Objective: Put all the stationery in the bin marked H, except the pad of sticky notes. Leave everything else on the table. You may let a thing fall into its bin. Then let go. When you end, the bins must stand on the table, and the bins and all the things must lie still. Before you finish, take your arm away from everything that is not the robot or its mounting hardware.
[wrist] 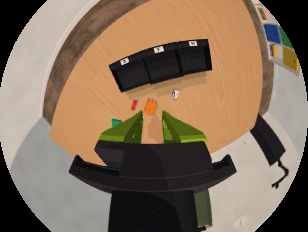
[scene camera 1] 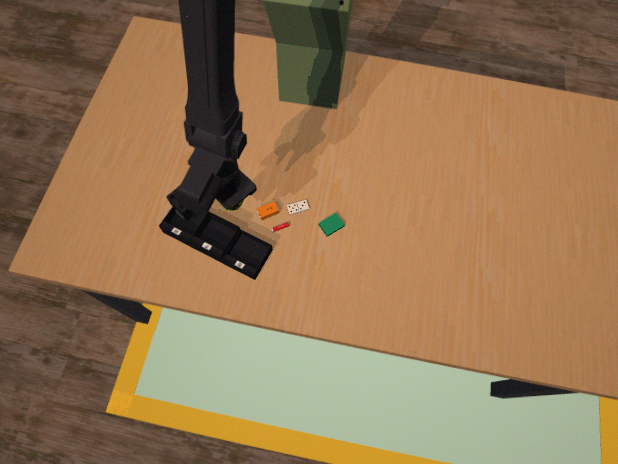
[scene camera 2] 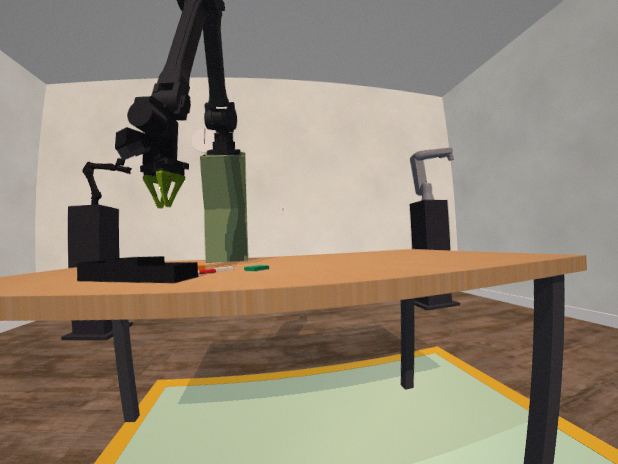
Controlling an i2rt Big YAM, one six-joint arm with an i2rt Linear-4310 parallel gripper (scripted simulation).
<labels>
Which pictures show my gripper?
The wrist view, scene camera 1 and scene camera 2: all of them.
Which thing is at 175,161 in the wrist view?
My gripper.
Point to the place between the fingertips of my gripper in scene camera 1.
At 233,203
</labels>
